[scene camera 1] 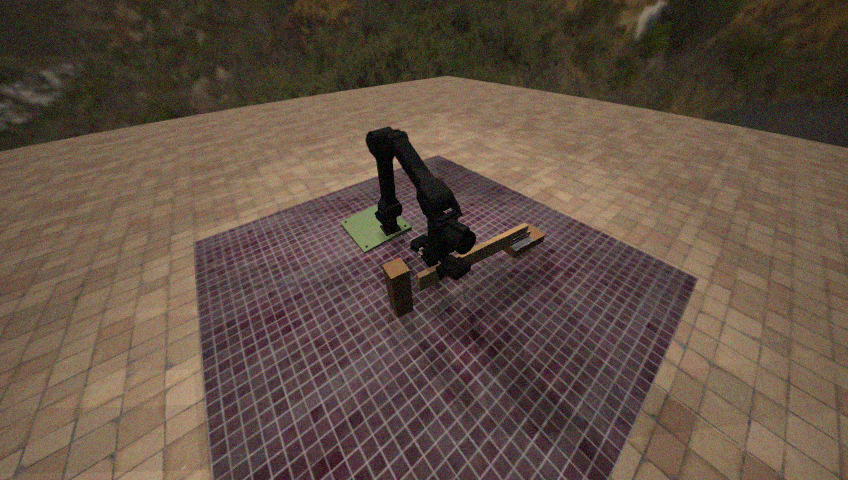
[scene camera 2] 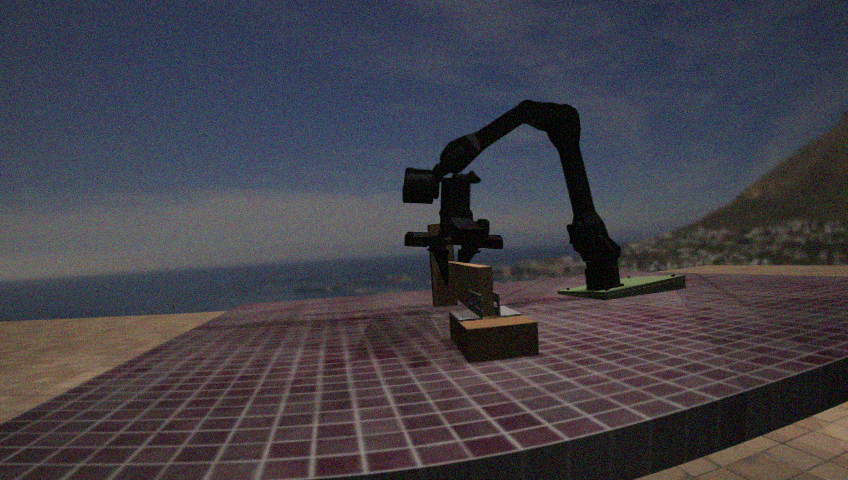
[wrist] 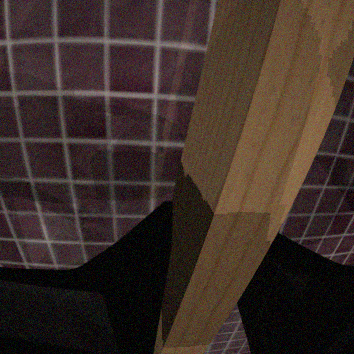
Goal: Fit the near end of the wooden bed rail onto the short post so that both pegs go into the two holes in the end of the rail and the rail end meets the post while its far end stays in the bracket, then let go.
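Seen in the pictures: gripper, fingertip midpoint: [scene camera 1: 438,276] [wrist: 194,209]; arm's base at its link origin: [scene camera 1: 390,228] [scene camera 2: 604,287].
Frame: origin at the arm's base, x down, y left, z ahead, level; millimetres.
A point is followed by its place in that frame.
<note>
The long wooden bed rail [scene camera 1: 489,246] @(x -72, y 197, z 336 mm) [scene camera 2: 471,284] @(x -56, y 322, z 338 mm) [wrist: 255,150] stands on edge. Its far end sits between the metal plates of the bracket [scene camera 1: 523,243] @(x -22, y 352, z 357 mm) [scene camera 2: 509,311] @(x -22, y 369, z 300 mm). Its near end is beside the short post [scene camera 1: 399,294] @(x -91, y -134, z 357 mm) [scene camera 2: 440,294] @(x -11, y -99, z 342 mm), with a small gap between them in the first scene view. The post is an upright wooden block. My gripper [scene camera 1: 446,267] @(x -36, y 8, z 327 mm) [scene camera 2: 457,267] [wrist: 194,209] @(x -36, y 8, z 327 mm) is shut on the rail a short way from its near end, one dark finger on each side. The pegs and the holes in the rail end cannot be made out.
The arm's base stands on a green plate [scene camera 1: 360,233] @(x 2, y -113, z -36 mm) [scene camera 2: 648,286] @(x 1, y 64, z -72 mm), behind the post in the first scene view. The bracket has a wooden block [scene camera 2: 502,339] @(x -5, y 461, z 331 mm) under it. All stand on a purple tiled surface [scene camera 1: 368,380] @(x 16, y -280, z 461 mm) [scene camera 2: 309,404] @(x 16, y 573, z 516 mm) [wrist: 80,120] @(x 16, y 30, z 256 mm), with tan paving around it.
</note>
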